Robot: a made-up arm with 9 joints. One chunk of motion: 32 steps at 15 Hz.
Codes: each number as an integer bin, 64 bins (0 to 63) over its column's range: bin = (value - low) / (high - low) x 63, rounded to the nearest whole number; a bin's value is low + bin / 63 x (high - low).
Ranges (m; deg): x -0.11..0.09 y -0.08..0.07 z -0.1..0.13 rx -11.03..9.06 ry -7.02..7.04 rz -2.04..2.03
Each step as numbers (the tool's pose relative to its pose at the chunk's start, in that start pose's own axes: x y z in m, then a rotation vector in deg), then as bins.
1 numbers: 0.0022 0.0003 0.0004 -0.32 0.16 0.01
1 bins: 35 34 28 34 32 32
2 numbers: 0.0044 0.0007 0.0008 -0.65 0.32 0.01
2 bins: 36 34 28 33 33 32
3 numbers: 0.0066 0.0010 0.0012 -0.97 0.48 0.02
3 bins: 37 34 28 32 34 32
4 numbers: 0.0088 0.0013 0.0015 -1.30 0.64 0.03
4 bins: 37 34 28 31 34 32
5 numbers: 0.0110 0.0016 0.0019 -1.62 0.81 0.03
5 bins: 38 34 28 30 35 32
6 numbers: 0.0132 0.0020 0.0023 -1.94 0.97 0.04
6 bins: 39 34 28 29 36 32
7 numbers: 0.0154 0.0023 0.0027 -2.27 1.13 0.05
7 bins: 40 35 28 27 37 32
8 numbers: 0.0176 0.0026 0.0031 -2.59 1.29 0.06
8 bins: 40 35 28 26 37 33
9 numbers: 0.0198 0.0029 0.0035 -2.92 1.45 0.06
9 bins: 41 35 28 25 38 33
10 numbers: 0.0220 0.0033 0.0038 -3.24 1.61 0.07
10 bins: 42 35 28 24 39 33
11 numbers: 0.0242 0.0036 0.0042 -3.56 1.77 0.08
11 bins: 42 35 29 23 39 33
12 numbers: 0.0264 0.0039 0.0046 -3.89 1.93 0.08
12 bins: 43 35 29 22 40 33
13 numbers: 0.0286 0.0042 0.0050 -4.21 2.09 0.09
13 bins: 44 35 29 21 41 33
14 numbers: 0.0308 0.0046 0.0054 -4.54 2.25 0.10
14 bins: 44 36 29 20 42 33
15 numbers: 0.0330 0.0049 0.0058 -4.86 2.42 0.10
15 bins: 45 36 29 19 42 33
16 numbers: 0.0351 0.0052 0.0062 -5.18 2.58 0.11
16 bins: 46 36 29 18 43 33
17 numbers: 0.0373 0.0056 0.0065 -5.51 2.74 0.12
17 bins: 46 36 29 17 44 33
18 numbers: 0.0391 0.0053 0.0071 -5.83 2.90 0.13
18 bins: 47 36 29 16 44 34
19 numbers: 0.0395 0.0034 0.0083 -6.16 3.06 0.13
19 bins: 47 35 30 15 45 34
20 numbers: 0.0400 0.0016 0.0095 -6.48 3.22 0.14
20 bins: 47 34 30 14 46 34
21 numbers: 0.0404 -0.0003 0.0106 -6.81 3.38 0.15
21 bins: 47 33 30 13 47 34
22 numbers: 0.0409 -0.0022 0.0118 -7.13 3.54 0.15
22 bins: 48 33 31 12 47 34
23 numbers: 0.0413 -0.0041 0.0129 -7.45 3.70 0.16
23 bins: 48 32 31 11 48 34
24 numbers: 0.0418 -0.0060 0.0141 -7.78 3.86 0.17
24 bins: 48 31 31 10 49 34
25 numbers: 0.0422 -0.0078 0.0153 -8.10 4.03 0.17
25 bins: 48 30 32 9 50 34
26 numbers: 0.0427 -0.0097 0.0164 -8.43 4.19 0.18
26 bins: 48 30 32 8 50 34
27 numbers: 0.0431 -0.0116 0.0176 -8.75 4.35 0.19
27 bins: 48 29 32 7 51 35
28 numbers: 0.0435 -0.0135 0.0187 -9.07 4.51 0.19
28 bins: 48 28 33 6 52 35
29 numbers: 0.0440 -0.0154 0.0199 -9.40 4.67 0.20
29 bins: 49 27 33 5 52 35
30 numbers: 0.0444 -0.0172 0.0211 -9.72 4.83 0.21
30 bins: 49 26 33 4 53 35
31 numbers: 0.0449 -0.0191 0.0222 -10.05 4.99 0.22
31 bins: 49 26 33 3 54 35
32 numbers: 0.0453 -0.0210 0.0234 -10.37 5.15 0.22
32 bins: 49 25 34 2 55 35
